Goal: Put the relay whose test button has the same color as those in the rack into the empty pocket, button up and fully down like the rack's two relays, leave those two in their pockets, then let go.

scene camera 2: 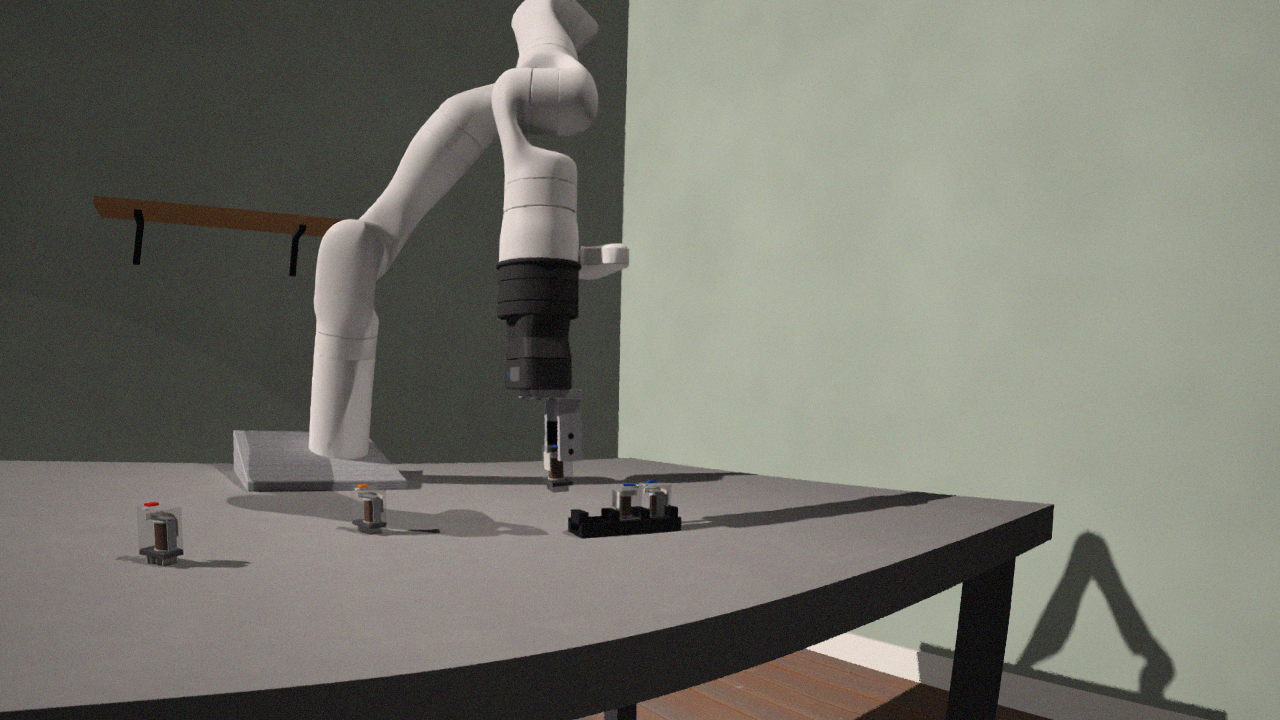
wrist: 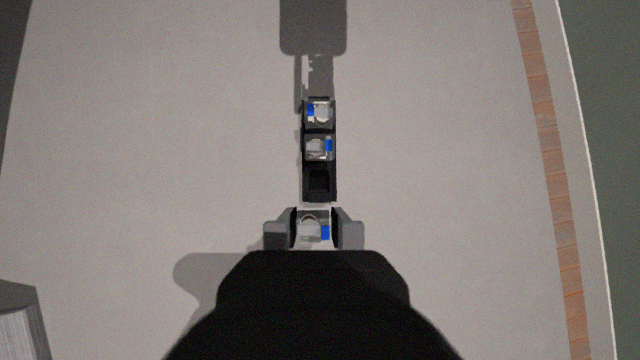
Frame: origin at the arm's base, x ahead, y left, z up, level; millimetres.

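Seen in the pictures: gripper, between the fingertips: (scene camera 2: 563, 459) (wrist: 313, 220); arm's base, origin of its link: (scene camera 2: 338, 449).
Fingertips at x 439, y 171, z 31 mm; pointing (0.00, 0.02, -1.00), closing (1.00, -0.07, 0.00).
Pixels of each thing's top centre, then the offset from my fingertips to it. "spot": a spot on its surface instead. Level surfaces: height alone.
- clear-cased relay with a blue test button, centre of its top: (wrist: 313, 232) (scene camera 2: 557, 444) dx -1, dy -6, dz +14 mm
- black rack, centre of its top: (scene camera 2: 625, 508) (wrist: 319, 149) dx +9, dy +62, dz -50 mm
- rack's empty pocket, a spot on its surface: (wrist: 319, 180) spot: dx +8, dy +32, dz -70 mm
- rack's middle relay, centre of its top: (wrist: 319, 145) (scene camera 2: 625, 483) dx +9, dy +62, dz -24 mm
- far relay, centre of its top: (wrist: 319, 109) (scene camera 2: 655, 481) dx +11, dy +94, dz -24 mm
- relay with an orange button, centre of its top: (scene camera 2: 368, 485) dx -41, dy -181, dz -29 mm
- table, height of its surface: dz -73 mm
- relay with a red button, centre of its top: (scene camera 2: 158, 504) dx +71, dy -362, dz -29 mm
My gripper (scene camera 2: 558, 456) (wrist: 313, 220) is shut on a clear-cased relay with a blue test button (scene camera 2: 556, 471) (wrist: 325, 232). It holds the relay upright, button up, in the air above the table. The black rack (scene camera 2: 595, 526) (wrist: 319, 198) stands on the table; in the wrist view the held relay is just below the rack's near end, not over it. The rack's empty pocket (wrist: 319, 180) is at that near end. The rack's middle relay (scene camera 2: 625, 501) (wrist: 318, 147) and far relay (scene camera 2: 657, 499) (wrist: 319, 113) sit in their pockets with blue buttons up.
A relay with an orange button (scene camera 2: 370, 508) stands on the table (scene camera 2: 358, 626) left of the rack in the scene view. A relay with a red button (scene camera 2: 161, 535) stands farther left. The arm's base plate (scene camera 2: 295, 472) is behind them. A wall shelf (scene camera 2: 214, 216) hangs behind the arm.
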